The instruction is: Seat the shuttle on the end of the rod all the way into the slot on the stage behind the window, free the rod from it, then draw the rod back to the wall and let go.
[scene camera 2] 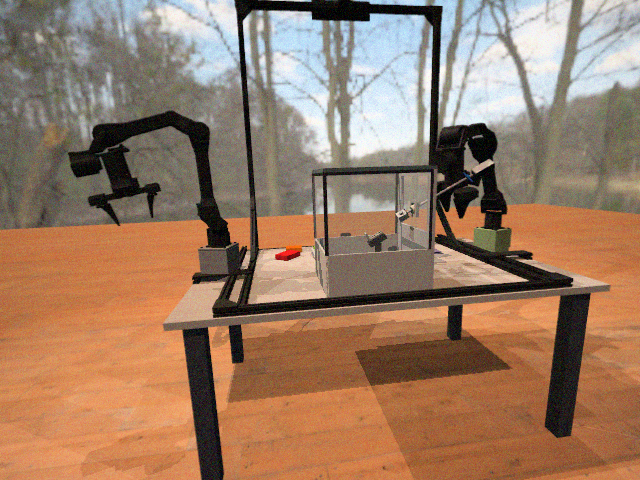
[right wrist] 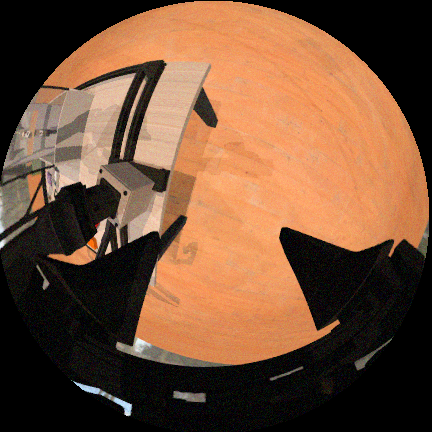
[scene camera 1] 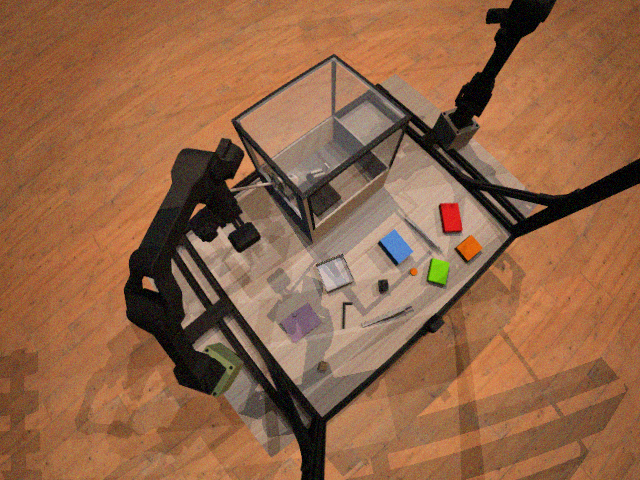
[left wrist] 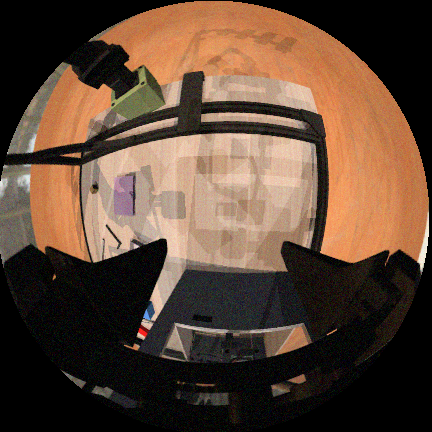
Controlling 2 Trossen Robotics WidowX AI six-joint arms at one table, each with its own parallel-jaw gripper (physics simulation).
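Frame: origin at the left arm's base, x right, y ahead, z up, level; millimetres.
Seen in the pictures: left gripper, fingertip midpoint: [scene camera 2: 453,215] [scene camera 1: 239,231] [left wrist: 226,246]; right gripper, fingertip midpoint: [scene camera 2: 136,221] [right wrist: 221,235] [left wrist: 205,398]; left arm's base at its link origin: [scene camera 2: 492,228] [scene camera 1: 210,371] [left wrist: 126,84]; right arm's base at its link origin: [scene camera 2: 218,245] [right wrist: 107,198] [scene camera 1: 460,119].
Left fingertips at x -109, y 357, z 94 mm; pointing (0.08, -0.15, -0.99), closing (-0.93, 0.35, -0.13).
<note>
Offsets run from my left fingertips to a thing's top centre. "pt": to the spot under its first point.
The pale rod @[pt dx -5, dy +103, dz +67 mm] [scene camera 1: 253,186] [scene camera 2: 448,191] runs through the box's side wall, sloping down inward; its outer end carries a pale block handle @[dx -82, dy -20, dz +176 mm] [scene camera 2: 483,166] and a blue ring. The small light shuttle @[dx +42, dy +182, dz +31 mm] [scene camera 2: 403,214] is at the rod's inner end, tilted and in the air. The stage [scene camera 2: 376,238], a dark tilted block, stands lower and to the left of it in scene camera 2, apart from it. My left gripper [scene camera 1: 224,232] [left wrist: 226,246] is open and empty outside the box, below the rod's outer part. My right gripper [scene camera 2: 135,221] [right wrist: 221,235] is open and empty, away from the table.
The clear-windowed box [scene camera 1: 284,88] [scene camera 2: 379,273] stands at the table's edge. Blue @[dx +374, dy +218, dz -150 mm] [scene camera 1: 395,246], red @[dx +490, dy +406, dz -170 mm] [scene camera 1: 450,217], orange @[dx +585, dy +340, dz -170 mm] [scene camera 1: 468,248] and green @[dx +527, dy +221, dz -170 mm] [scene camera 1: 438,271] blocks, a small tray @[dx +250, dy +57, dz -170 mm] [scene camera 1: 334,273] and a purple pad @[dx +239, dy -122, dz -177 mm] [scene camera 1: 300,322] lie on the table.
</note>
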